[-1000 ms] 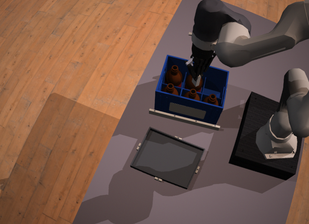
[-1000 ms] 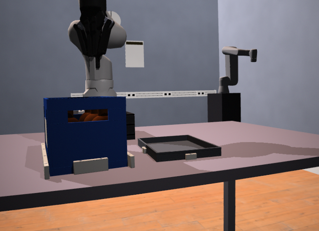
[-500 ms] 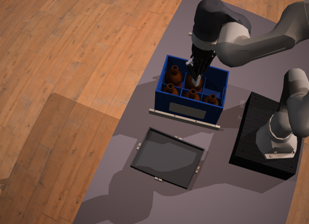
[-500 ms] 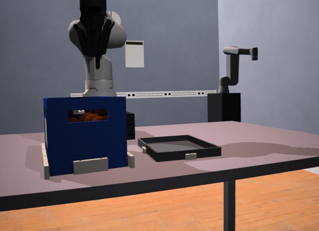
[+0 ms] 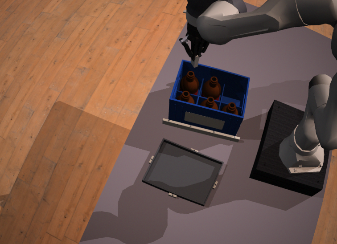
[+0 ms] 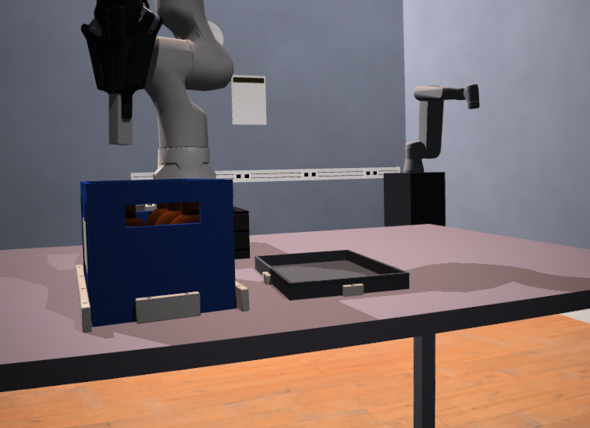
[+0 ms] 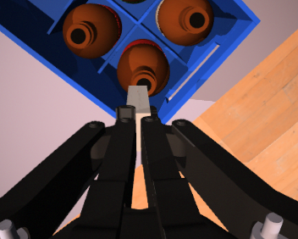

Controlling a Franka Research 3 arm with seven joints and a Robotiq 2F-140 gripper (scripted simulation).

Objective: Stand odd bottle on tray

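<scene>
The crate lies 170 mm below my hand, 80 mm behind it and 50 mm to the left of it. From my hand the other things lie so: bottle 170 mm below, 170 mm behind, 90 mm to the left; dark tray 330 mm to the left, 250 mm below, 50 mm behind.
</scene>
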